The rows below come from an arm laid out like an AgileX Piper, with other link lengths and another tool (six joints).
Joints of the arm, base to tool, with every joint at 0 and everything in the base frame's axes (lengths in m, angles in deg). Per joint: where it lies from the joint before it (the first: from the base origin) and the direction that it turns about. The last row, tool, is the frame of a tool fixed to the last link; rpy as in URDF.
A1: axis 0 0 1 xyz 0 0 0.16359
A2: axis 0 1 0 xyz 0 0 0
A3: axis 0 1 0 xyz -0.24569 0 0.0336
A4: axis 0.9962 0 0.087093 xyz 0.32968 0 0.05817
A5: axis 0 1 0 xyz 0 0 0
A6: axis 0.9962 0 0.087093 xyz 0.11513 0 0.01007
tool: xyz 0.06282 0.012 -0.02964 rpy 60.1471 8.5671 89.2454
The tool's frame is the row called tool.
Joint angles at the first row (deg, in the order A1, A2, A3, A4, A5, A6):
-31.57 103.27 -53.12 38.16 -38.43 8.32
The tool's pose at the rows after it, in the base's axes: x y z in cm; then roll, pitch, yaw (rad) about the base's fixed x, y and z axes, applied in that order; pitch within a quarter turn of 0, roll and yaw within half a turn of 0:
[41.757, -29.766, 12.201, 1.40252, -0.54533, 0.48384]
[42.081, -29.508, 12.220, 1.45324, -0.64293, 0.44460]
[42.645, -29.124, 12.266, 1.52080, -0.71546, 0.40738]
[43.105, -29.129, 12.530, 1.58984, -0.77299, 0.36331]
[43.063, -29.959, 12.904, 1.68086, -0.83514, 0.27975]
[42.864, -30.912, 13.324, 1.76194, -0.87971, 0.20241]
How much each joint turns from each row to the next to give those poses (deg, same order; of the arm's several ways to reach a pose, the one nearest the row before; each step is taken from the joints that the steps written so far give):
0.00 0.00 -0.07 0.00 0.91 5.85
-0.06 0.00 -0.23 0.00 1.86 5.79
-0.01 0.00 -0.76 -0.12 3.09 4.31
-0.46 0.00 -1.19 -0.18 3.40 3.40
-1.61 0.00 -1.44 -0.07 3.95 3.85
-1.74 0.00 -1.34 -0.73 3.46 3.44

